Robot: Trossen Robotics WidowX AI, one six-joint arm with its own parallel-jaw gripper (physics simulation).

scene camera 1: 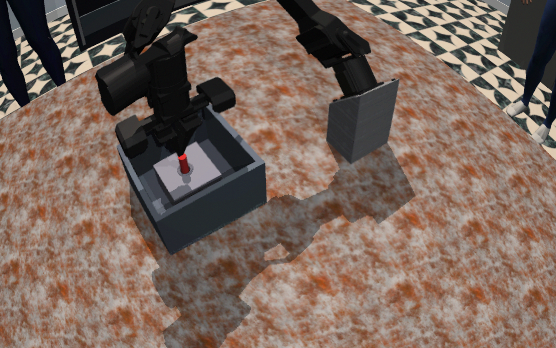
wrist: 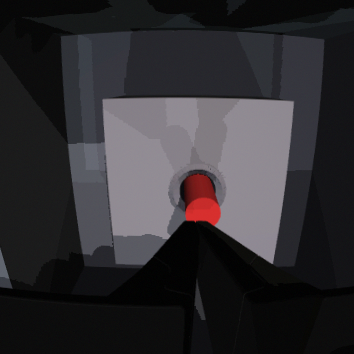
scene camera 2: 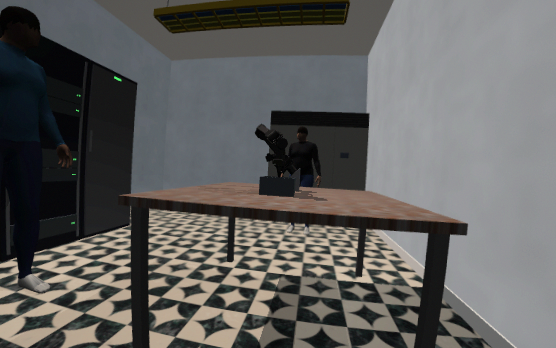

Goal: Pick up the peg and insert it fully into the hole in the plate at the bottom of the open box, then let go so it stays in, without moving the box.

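Places are measured from the arm's base along level axes (x back, y right, z up), in millimetres.
Where they show: gripper, between the fingertips: point(scene camera 1: 179, 154) point(wrist: 193, 231) point(scene camera 2: 279, 177); arm's base, origin of its link: point(scene camera 1: 363, 91) point(scene camera 2: 294, 172).
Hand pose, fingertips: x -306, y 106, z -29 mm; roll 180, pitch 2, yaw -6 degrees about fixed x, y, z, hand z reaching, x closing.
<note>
Each offset is from my fingertips to the centre of the thing. Level surfaces: height alone.
A red peg @[dz -50, dx +4, dy +2 mm] point(scene camera 1: 183, 164) point(wrist: 201, 200) stands in the ringed hole of the light plate @[dz -63, dx +4, dy +1 mm] point(scene camera 1: 207, 173) point(wrist: 135, 130), with a good part of its length sticking up above the plate. The plate lies on the floor of the open dark grey-blue box @[dz -49, dx +4, dy +1 mm] point(scene camera 1: 220, 202) point(scene camera 2: 276, 186). My gripper point(scene camera 1: 182, 154) point(wrist: 193, 231) is shut with nothing between its fingers. Its fingertips are together at the near edge of the peg's top in the wrist view, overlapping it slightly. Whether they touch the peg I cannot tell. How deep the peg sits is hidden by the plate.
A second dark arm point(scene camera 1: 327, 37) reaches down to a grey block-like panel point(scene camera 1: 357, 122), right of the box in scene camera 1. The box's walls rise around my fingers. The table @[dz -98 mm] point(scene camera 1: 320, 280) point(scene camera 2: 350, 202) carries them. Two people stand beyond the table's edges.
</note>
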